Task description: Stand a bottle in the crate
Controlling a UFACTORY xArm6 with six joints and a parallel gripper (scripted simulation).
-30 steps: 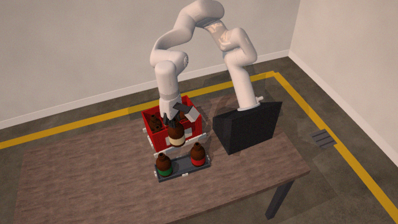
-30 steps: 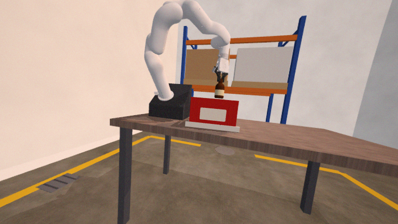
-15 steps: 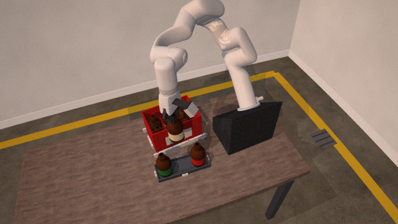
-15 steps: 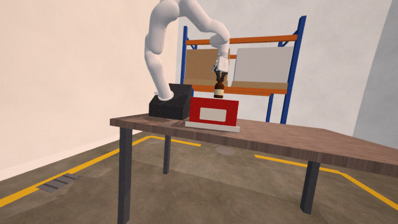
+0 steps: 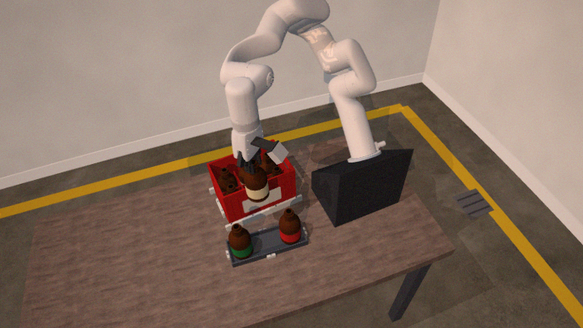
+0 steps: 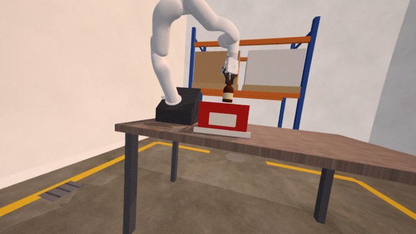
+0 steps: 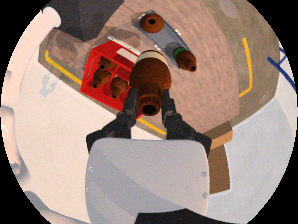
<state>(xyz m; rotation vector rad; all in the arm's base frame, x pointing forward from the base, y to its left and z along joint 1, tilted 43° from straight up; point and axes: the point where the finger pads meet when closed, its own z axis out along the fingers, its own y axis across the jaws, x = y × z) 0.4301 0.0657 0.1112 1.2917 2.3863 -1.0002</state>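
My hand is 25 cm above the crate, 14 cm to the left of it and 3 cm past it. The rest, counted from my hand: red-labelled bottle: 25 cm below, 9 cm to the left, 6 cm behind; then green-label bottle: 25 cm below, 11 cm ahead, 6 cm to the left; then grey tray: 32 cm below, 8 cm to the left, 2 cm ahead.
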